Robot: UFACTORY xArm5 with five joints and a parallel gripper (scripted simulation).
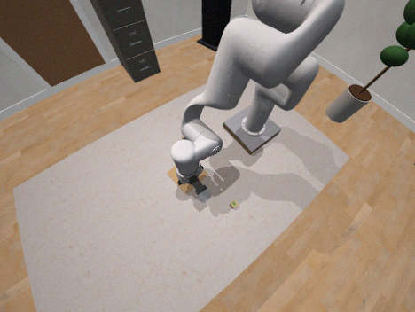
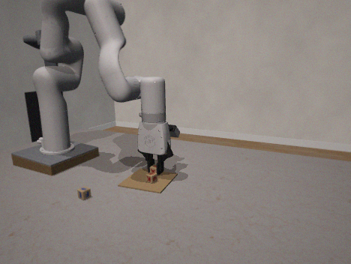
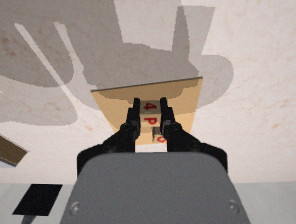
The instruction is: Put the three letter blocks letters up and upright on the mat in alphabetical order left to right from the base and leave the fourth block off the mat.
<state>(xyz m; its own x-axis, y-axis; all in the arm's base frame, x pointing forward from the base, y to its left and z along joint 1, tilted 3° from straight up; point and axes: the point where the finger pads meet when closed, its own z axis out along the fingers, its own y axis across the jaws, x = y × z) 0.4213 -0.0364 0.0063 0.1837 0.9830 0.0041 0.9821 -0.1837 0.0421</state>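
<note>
Right now the tan mat is 10 mm behind my hand, 40 mm to the right of it and 30 mm below it. Round my hand: blue-lettered block (140 mm behind, 190 mm to the right, 20 mm below).
</note>
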